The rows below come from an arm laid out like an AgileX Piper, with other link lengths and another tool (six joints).
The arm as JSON. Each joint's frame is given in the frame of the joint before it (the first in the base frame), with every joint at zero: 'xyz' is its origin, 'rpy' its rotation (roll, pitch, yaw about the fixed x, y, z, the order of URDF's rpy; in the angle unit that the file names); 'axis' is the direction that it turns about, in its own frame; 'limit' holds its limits. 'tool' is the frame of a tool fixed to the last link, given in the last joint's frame.
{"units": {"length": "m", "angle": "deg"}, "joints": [
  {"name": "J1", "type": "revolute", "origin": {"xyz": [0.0, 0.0, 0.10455], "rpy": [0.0, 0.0, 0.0]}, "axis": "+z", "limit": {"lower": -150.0, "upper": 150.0}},
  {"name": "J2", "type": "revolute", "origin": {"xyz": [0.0, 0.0, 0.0], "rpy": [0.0, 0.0, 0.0]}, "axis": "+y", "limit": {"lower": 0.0, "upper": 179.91}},
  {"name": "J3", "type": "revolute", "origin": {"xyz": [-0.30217, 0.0, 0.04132], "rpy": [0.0, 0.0, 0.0]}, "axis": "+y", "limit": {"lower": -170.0, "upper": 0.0}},
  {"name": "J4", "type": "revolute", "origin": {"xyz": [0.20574, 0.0, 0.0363], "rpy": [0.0, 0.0, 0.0]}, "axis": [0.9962, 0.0, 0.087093], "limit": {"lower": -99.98, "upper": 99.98}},
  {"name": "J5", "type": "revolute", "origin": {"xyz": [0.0, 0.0, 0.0], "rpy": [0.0, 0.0, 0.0]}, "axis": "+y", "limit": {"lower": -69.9, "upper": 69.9}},
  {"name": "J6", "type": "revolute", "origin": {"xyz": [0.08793, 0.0, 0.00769], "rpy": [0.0, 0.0, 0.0]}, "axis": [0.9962, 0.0, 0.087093], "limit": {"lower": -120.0, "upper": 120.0}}
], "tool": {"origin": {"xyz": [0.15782, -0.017, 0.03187], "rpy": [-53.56, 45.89, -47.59]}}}
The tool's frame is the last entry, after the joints.
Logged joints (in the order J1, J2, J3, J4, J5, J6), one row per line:
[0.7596 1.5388 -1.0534 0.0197 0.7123 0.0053]
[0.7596 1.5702 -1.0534 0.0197 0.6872 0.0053]
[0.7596 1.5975 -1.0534 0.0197 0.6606 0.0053]
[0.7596 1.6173 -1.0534 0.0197 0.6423 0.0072]
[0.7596 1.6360 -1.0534 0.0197 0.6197 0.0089]
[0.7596 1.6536 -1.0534 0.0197 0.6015 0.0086]
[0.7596 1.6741 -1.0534 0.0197 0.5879 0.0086]
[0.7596 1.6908 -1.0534 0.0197 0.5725 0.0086]
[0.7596 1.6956 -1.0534 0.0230 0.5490 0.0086]
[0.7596 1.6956 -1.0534 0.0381 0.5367 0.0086]
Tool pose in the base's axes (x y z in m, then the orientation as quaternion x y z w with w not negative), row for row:
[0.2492 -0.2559 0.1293 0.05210 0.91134 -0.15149 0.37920]
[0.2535 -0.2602 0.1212 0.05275 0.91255 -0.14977 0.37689]
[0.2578 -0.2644 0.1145 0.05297 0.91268 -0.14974 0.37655]
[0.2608 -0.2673 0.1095 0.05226 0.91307 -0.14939 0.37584]
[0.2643 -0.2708 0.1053 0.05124 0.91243 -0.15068 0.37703]
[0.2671 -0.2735 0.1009 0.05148 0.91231 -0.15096 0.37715]
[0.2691 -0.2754 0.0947 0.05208 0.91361 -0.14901 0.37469]
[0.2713 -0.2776 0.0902 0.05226 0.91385 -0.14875 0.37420]
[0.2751 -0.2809 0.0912 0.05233 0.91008 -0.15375 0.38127]
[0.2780 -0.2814 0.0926 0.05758 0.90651 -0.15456 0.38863]
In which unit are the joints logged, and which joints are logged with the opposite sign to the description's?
The joints are logged in radians. Opposite sign: J1, J6.
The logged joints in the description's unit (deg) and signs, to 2 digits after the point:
[-43.52 88.17 -60.36 1.13 40.81 -0.30]
[-43.52 89.97 -60.36 1.13 39.37 -0.30]
[-43.52 91.53 -60.36 1.13 37.85 -0.30]
[-43.52 92.66 -60.36 1.13 36.80 -0.41]
[-43.52 93.74 -60.36 1.13 35.51 -0.51]
[-43.52 94.74 -60.36 1.13 34.46 -0.49]
[-43.52 95.92 -60.36 1.13 33.68 -0.49]
[-43.52 96.88 -60.36 1.13 32.80 -0.49]
[-43.52 97.15 -60.36 1.32 31.46 -0.49]
[-43.52 97.15 -60.36 2.18 30.75 -0.49]

